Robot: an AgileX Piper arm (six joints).
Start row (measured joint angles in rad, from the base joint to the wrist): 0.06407, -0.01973, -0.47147, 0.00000, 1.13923, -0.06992
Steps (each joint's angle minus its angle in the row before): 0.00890, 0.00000, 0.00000, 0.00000, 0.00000, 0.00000; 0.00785, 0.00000, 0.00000, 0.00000, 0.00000, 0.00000; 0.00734, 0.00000, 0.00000, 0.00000, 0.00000, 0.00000; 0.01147, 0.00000, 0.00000, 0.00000, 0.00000, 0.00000; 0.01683, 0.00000, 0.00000, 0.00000, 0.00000, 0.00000; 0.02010, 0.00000, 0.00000, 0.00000, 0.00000, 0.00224; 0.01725, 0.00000, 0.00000, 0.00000, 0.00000, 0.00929; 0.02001, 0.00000, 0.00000, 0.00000, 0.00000, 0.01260; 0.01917, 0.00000, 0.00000, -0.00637, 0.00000, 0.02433; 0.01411, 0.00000, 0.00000, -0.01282, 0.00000, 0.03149; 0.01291, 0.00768, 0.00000, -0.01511, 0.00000, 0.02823; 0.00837, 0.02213, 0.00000, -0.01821, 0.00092, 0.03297; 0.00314, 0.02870, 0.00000, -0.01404, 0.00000, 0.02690; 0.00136, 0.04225, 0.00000, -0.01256, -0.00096, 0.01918; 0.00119, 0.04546, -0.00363, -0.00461, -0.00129, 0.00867; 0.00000, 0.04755, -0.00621, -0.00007, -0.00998, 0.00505; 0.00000, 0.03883, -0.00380, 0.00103, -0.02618, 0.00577
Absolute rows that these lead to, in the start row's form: 0.07297, -0.01973, -0.47147, 0.00000, 1.13923, -0.06992; 0.08082, -0.01973, -0.47147, 0.00000, 1.13923, -0.06992; 0.08816, -0.01973, -0.47147, 0.00000, 1.13923, -0.06992; 0.09963, -0.01973, -0.47147, 0.00000, 1.13923, -0.06992; 0.11646, -0.01973, -0.47147, 0.00000, 1.13923, -0.06992; 0.13656, -0.01973, -0.47147, 0.00000, 1.13923, -0.06768; 0.15381, -0.01973, -0.47147, 0.00000, 1.13923, -0.05839; 0.17382, -0.01973, -0.47147, 0.00000, 1.13923, -0.04579; 0.19299, -0.01973, -0.47147, -0.00637, 1.13923, -0.02146; 0.20710, -0.01973, -0.47147, -0.01919, 1.13923, 0.01003; 0.22001, -0.01205, -0.47147, -0.03430, 1.13923, 0.03826; 0.22838, 0.01008, -0.47147, -0.05251, 1.14015, 0.07123; 0.23152, 0.03878, -0.47147, -0.06655, 1.14015, 0.09813; 0.23288, 0.08103, -0.47147, -0.07911, 1.13919, 0.11731; 0.23407, 0.12649, -0.47510, -0.08372, 1.13790, 0.12598; 0.23407, 0.17404, -0.48131, -0.08379, 1.12792, 0.13103; 0.23407, 0.21287, -0.48511, -0.08276, 1.10174, 0.13680
